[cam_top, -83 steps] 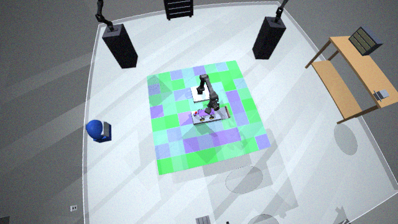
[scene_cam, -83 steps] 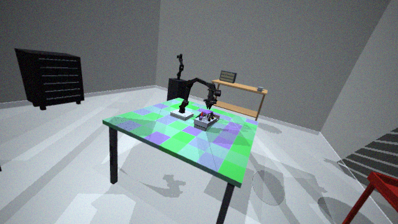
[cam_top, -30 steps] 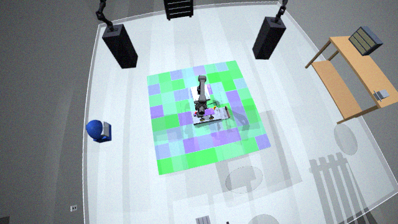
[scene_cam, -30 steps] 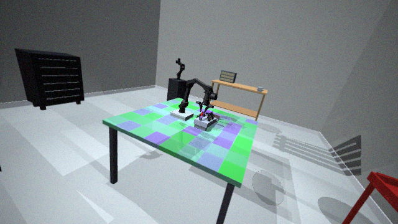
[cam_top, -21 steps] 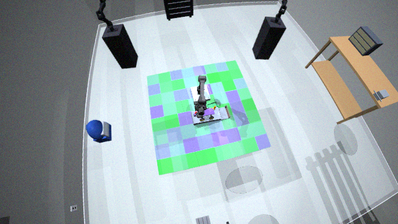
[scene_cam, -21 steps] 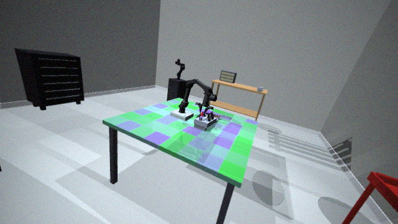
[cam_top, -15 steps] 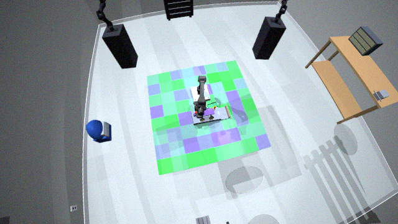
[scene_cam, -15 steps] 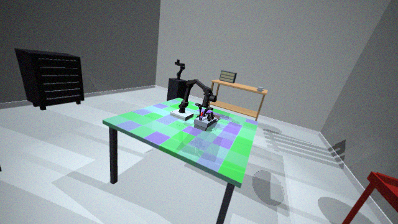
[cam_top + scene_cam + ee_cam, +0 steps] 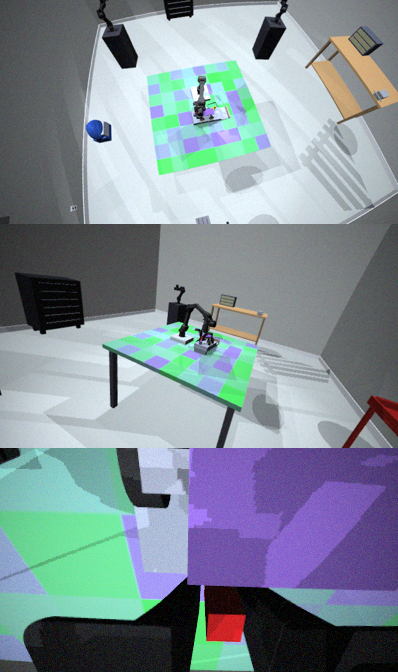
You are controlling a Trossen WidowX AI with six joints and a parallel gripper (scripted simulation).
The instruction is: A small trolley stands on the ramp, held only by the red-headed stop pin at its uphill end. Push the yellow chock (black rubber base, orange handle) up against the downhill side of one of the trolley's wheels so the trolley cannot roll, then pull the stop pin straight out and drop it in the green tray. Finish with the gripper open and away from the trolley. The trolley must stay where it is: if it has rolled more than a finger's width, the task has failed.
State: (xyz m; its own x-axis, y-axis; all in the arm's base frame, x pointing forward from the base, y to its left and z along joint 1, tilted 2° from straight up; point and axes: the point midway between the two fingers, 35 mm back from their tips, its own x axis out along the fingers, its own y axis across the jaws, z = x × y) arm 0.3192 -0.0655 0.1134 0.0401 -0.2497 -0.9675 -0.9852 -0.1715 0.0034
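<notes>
The yellow chock is 200 mm to the left of my gripper tip, 80 mm behind it and 50 mm below it. Round my gripper tip: brown block: 380 mm to the left, 100 mm below, 50 mm behind; purple trolley: 110 mm to the left, 20 mm below; stop pin: right at my gripper tip.
</notes>
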